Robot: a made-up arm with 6 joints. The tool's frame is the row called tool.
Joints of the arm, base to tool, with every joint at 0 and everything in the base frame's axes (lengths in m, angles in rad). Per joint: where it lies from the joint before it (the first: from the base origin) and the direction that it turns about. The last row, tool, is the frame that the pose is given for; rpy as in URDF.
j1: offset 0 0 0.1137 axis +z
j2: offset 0 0 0 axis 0.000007 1 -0.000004
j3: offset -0.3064 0 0.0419 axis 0.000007 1 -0.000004
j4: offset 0.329 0 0.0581 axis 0.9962 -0.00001 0.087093
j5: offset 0 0 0 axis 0.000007 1 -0.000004
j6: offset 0.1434 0 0.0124 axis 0.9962 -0.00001 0.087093
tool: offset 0 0 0 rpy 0 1.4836 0
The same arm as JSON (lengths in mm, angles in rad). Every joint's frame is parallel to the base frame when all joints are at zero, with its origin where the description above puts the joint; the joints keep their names.
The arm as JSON. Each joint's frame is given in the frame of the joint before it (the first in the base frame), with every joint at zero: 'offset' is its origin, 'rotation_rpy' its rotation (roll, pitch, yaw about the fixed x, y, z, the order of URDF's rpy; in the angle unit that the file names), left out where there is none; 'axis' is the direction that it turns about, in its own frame. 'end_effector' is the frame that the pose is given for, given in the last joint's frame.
{"length_unit": "mm", "angle_unit": "rad", "chain": [
  {"id": "j1", "offset": [0.0, 0.0, 113.7], "axis": [0.0, 0.0, 1.0]},
  {"id": "j2", "offset": [0.0, 0.0, 0.0], "axis": [0.0, 1.0, 0.0]},
  {"id": "j3", "offset": [-306.4, 0.0, 41.9], "axis": [0.0, 1.0, 0.0]},
  {"id": "j4", "offset": [329.0, 0.0, 58.1], "axis": [0.9962, 0.0, 0.0871]},
  {"id": "j5", "offset": [0.0, 0.0, 0.0], "axis": [0.0, 1.0, 0.0]},
  {"id": "j6", "offset": [143.4, 0.0, 12.4], "axis": [0.9962, 0.0, 0.0871]}
], "end_effector": {"offset": [0.0, 0.0, 0.0], "rotation_rpy": [0.0, 1.4836, 0.0]}}

